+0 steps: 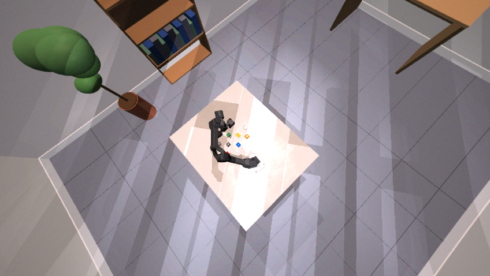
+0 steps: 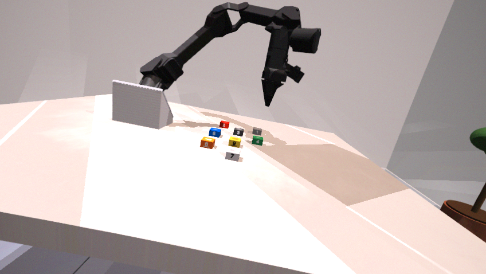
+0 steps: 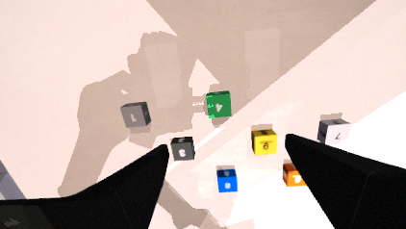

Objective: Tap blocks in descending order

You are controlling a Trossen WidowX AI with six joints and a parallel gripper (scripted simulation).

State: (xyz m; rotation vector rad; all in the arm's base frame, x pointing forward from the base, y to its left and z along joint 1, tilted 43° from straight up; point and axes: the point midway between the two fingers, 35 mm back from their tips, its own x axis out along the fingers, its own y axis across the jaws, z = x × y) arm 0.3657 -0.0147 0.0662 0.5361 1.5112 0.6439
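Now: the yellow 9 block 70 mm behind my gripper tip, 70 mm to the right of it and 120 mm below it. Round my gripper tip: grey 1 block (10 mm behind, 120 mm to the left, 120 mm below); then green 4 block (120 mm below); then black 3 block (80 mm behind, 60 mm to the left, 120 mm below).
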